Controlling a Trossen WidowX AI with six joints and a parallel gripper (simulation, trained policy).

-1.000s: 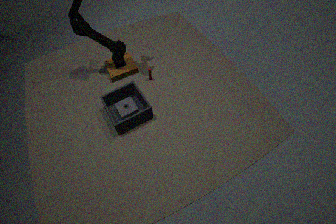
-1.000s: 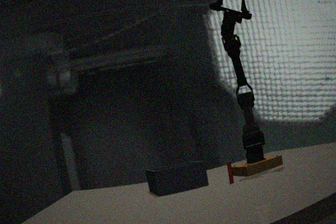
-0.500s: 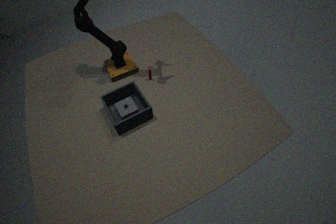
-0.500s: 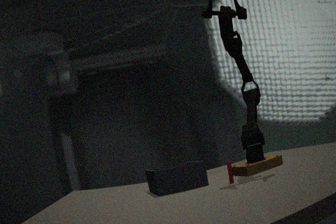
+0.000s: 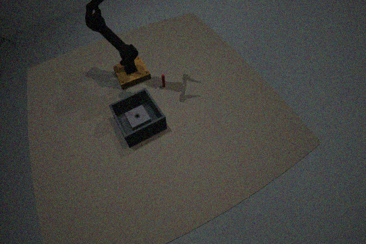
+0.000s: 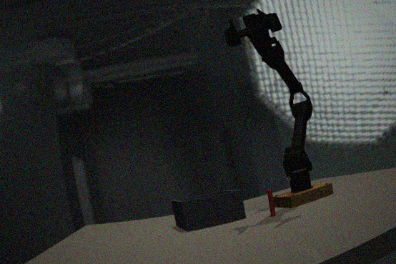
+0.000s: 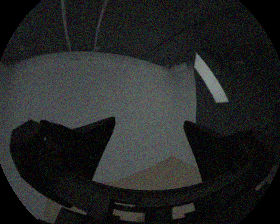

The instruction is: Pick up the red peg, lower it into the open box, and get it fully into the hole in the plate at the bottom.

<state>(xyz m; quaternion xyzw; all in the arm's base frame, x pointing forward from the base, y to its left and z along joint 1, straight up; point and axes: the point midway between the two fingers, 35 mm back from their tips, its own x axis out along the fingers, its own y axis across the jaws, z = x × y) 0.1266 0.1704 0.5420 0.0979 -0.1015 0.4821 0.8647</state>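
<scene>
The red peg is 55 cm below my gripper tip, 7 cm to the right of it and 2 cm ahead of it. Round my gripper tip: dark box 56 cm below, 26 cm to the right, 18 cm ahead; pale plate 54 cm below, 26 cm to the right, 18 cm ahead.
</scene>
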